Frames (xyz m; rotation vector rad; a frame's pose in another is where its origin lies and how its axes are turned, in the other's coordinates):
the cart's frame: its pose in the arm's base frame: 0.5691 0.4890 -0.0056 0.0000 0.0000 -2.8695
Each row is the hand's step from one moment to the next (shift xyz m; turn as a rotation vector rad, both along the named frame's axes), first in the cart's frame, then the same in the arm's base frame.
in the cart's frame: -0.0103 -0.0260 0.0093 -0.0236 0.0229 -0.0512
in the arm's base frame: 0.0029 0.0278 0.0093 0.0289 -0.0157 -0.0512
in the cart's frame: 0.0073 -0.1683 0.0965 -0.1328 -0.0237 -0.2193
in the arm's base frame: -0.0523 0.1601 0.0965 0.1215 0.0585 -0.2193
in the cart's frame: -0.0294 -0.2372 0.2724 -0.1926 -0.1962 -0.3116
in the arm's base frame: -0.0354 0.2364 0.2724 0.1328 0.2407 -0.3116
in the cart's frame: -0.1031 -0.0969 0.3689 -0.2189 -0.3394 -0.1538
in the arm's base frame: 0.0733 0.1210 0.3689 0.1196 0.3857 -0.1538
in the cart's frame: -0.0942 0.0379 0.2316 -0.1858 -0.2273 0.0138
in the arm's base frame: 0.1009 -0.0112 0.2316 0.1179 0.2689 0.0138
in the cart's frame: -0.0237 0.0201 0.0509 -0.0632 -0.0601 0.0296
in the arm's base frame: 0.0282 -0.0130 0.0509 0.0447 0.0749 0.0296
